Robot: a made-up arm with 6 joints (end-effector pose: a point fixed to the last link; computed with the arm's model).
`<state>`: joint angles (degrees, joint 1 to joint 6).
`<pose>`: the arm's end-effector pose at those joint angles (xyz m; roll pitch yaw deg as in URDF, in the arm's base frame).
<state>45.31 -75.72 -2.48 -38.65 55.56 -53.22</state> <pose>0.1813 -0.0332 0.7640 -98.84 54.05 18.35</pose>
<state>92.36 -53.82 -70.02 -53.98 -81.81 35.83</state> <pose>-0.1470 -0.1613 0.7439 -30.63 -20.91 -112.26</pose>
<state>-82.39 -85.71 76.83 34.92 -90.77 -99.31</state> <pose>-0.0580 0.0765 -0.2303 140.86 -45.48 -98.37</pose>
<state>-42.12 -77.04 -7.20 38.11 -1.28 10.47</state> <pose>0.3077 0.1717 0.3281 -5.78 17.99 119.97</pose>
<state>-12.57 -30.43 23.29 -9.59 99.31 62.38</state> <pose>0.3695 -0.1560 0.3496 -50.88 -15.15 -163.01</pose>
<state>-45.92 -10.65 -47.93 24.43 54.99 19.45</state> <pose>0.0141 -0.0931 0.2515 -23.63 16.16 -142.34</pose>
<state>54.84 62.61 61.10 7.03 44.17 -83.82</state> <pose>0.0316 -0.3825 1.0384 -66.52 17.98 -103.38</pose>
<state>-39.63 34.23 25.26 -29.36 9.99 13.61</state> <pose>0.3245 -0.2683 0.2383 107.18 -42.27 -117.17</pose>
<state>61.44 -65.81 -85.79 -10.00 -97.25 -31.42</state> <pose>0.0109 -0.0030 0.6190 29.72 -40.42 -103.76</pose>
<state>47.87 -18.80 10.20 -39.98 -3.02 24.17</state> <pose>0.1521 -0.1812 0.7417 161.61 24.07 -104.62</pose>
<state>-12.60 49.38 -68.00 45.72 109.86 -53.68</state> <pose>-0.0042 -0.2890 0.4297 37.97 -22.42 -135.19</pose>
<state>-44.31 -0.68 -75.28 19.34 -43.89 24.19</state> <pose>-0.0539 -0.2043 0.2348 116.29 68.10 -43.97</pose>
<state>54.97 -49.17 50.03 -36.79 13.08 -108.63</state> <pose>0.2427 -0.2010 0.8410 -90.80 24.90 -76.49</pose>
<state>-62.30 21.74 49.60 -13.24 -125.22 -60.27</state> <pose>0.2452 -0.3059 -0.0101 117.46 -26.93 43.62</pose>
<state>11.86 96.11 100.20 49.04 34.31 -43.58</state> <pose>0.4634 -0.3061 1.0797 -91.29 -8.05 -78.74</pose>
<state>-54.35 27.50 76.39 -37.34 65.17 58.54</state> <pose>0.3961 -0.2924 0.1464 104.40 -34.86 121.72</pose>
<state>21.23 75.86 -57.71 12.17 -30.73 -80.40</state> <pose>0.0833 -0.2837 0.6261 159.58 -21.12 8.80</pose>
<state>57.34 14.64 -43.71 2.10 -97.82 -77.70</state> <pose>0.0579 -0.1536 0.6509 55.13 -42.74 178.43</pose>
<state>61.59 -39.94 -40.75 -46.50 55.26 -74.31</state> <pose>0.0178 -0.1104 0.7749 -120.25 -13.29 -26.23</pose>
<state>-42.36 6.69 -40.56 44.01 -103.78 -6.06</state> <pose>0.0217 -0.0601 0.1736 -173.78 26.69 -52.26</pose>
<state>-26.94 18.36 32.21 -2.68 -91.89 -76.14</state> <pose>0.3998 -0.2384 0.2195 150.40 -68.68 8.26</pose>
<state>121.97 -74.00 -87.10 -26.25 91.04 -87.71</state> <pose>-0.2383 0.0001 0.6131 162.31 -53.45 70.99</pose>
